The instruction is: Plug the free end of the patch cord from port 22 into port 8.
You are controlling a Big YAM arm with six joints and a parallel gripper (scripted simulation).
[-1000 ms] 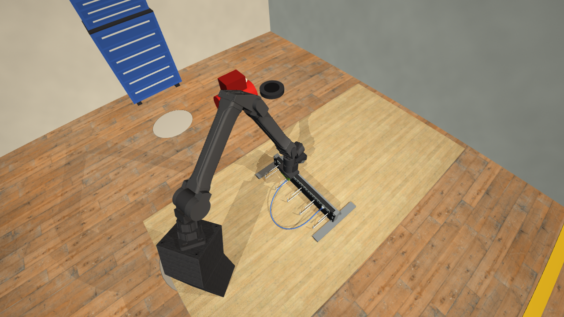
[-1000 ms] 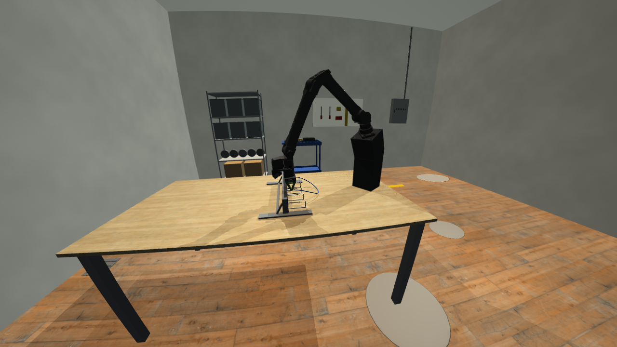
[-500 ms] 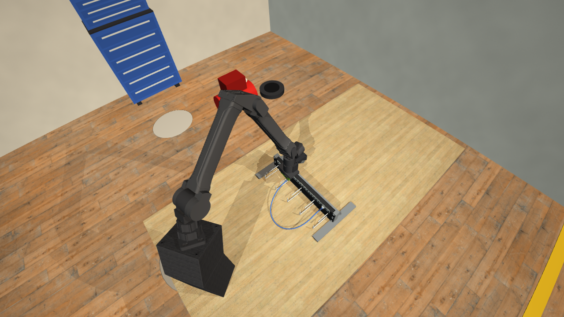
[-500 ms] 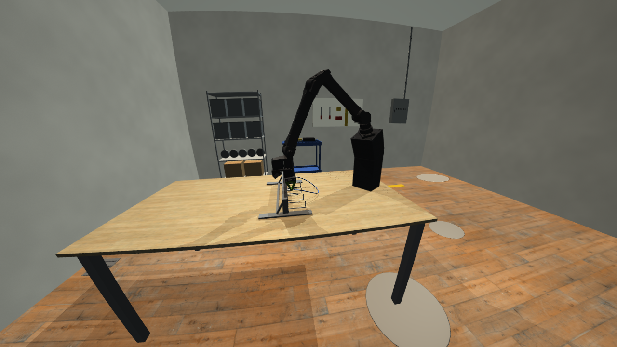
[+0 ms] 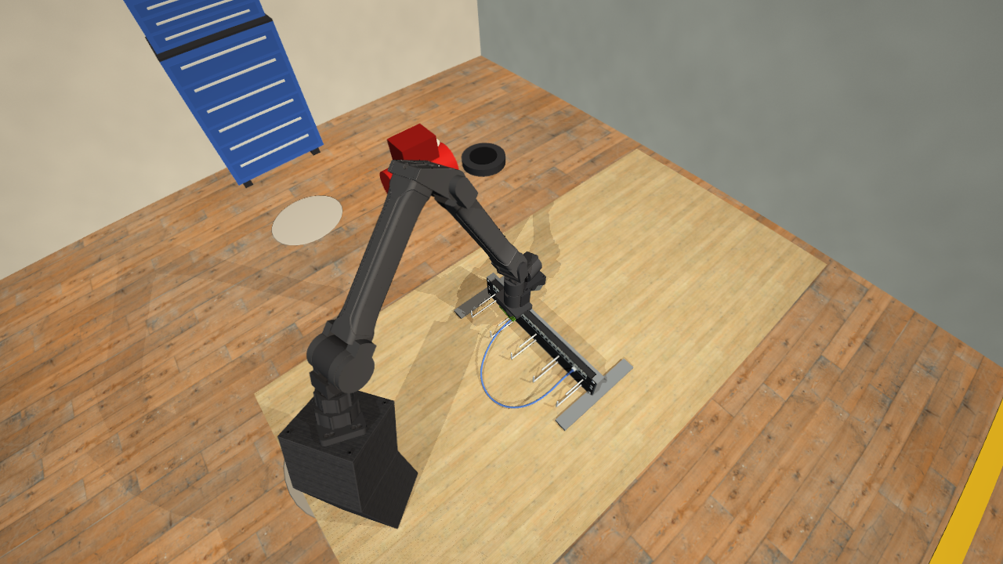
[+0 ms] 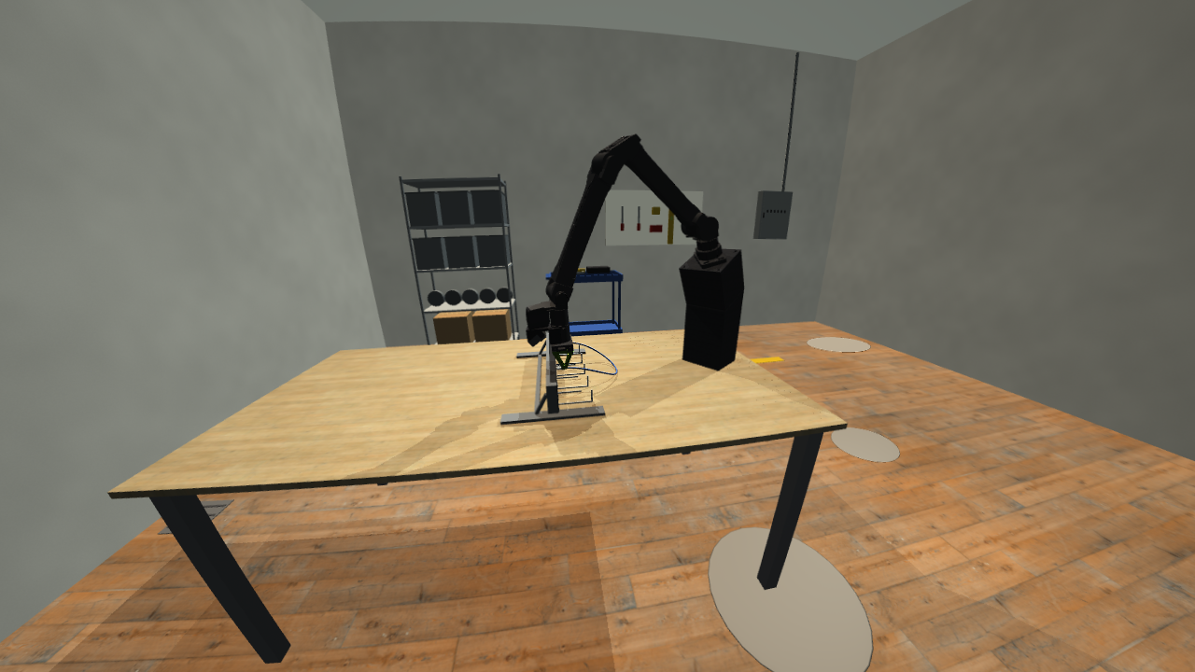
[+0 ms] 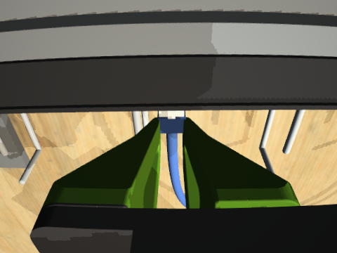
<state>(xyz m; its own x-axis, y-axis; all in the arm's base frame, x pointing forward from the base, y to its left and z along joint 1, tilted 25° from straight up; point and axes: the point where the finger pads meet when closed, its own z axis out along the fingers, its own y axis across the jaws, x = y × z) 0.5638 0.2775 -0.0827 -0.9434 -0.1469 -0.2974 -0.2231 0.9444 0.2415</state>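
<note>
Now: the cord plug 20 mm ahead of my hand and 10 mm to the left of it.
</note>
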